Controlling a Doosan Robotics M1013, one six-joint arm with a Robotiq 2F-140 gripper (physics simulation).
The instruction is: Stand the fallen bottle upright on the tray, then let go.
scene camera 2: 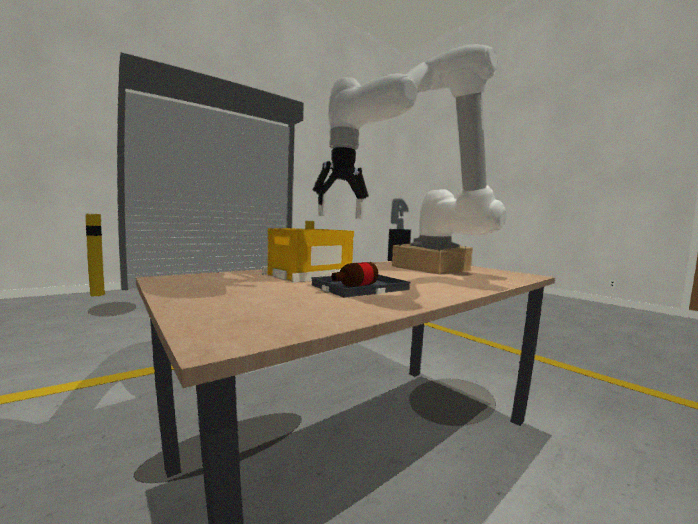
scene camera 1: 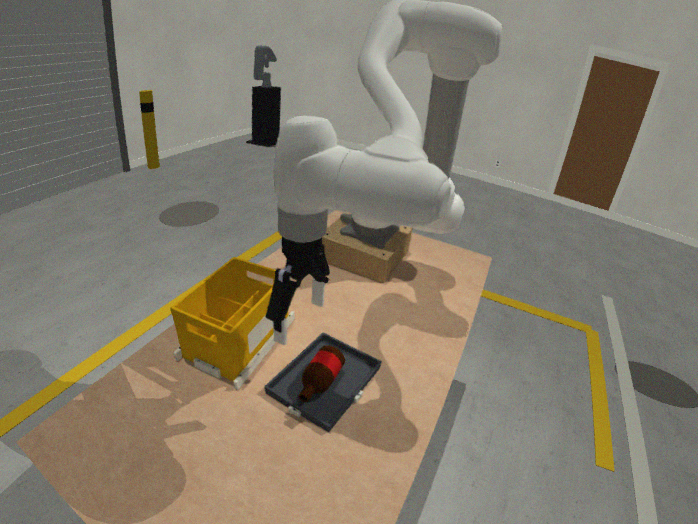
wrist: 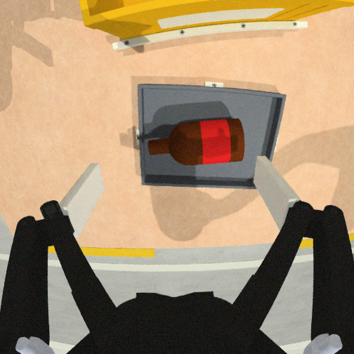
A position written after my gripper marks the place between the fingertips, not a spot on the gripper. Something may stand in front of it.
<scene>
In view: my gripper [scene camera 1: 300, 322] and a brown bottle [scene camera 1: 320, 373].
The brown bottle also shows in scene camera 2 [scene camera 2: 353, 274] and in the wrist view [wrist: 212, 141]. My gripper is seen too in scene camera 2 [scene camera 2: 341, 217] and in the wrist view [wrist: 177, 172].
</scene>
